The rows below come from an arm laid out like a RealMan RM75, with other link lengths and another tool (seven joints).
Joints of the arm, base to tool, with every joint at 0 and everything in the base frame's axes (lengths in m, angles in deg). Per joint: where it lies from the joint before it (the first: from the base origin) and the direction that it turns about. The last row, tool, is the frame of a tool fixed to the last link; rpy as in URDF.
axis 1: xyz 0 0 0.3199 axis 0 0 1
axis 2: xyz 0 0 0 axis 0 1 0
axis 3: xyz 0 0 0.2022 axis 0 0 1
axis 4: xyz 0 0 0 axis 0 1 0
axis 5: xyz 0 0 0.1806 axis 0 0 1
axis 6: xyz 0 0 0 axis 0 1 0
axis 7: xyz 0 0 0.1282 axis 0 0 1
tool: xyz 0.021 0.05 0.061 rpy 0 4.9 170.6
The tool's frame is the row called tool.
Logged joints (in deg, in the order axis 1, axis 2, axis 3, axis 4, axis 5, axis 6, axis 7), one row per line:
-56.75 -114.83 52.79 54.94 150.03 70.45 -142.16
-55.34 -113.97 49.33 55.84 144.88 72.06 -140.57
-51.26 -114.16 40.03 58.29 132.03 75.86 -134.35
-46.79 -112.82 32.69 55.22 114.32 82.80 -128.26
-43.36 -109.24 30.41 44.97 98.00 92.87 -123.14
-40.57 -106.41 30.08 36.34 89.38 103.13 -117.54
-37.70 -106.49 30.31 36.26 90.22 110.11 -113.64
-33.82 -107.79 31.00 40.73 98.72 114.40 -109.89
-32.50 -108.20 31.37 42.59 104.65 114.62 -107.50
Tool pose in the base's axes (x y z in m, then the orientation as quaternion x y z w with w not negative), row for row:
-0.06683 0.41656 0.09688 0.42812 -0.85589 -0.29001 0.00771
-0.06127 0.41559 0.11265 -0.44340 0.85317 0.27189 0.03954
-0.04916 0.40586 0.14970 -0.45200 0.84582 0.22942 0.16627
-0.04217 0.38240 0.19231 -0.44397 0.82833 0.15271 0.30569
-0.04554 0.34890 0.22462 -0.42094 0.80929 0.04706 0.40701
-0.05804 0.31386 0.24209 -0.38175 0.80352 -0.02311 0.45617
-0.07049 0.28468 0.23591 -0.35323 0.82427 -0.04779 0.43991
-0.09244 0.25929 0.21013 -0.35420 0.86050 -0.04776 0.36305
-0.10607 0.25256 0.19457 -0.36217 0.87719 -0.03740 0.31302
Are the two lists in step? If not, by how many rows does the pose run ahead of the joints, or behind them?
They are in step.
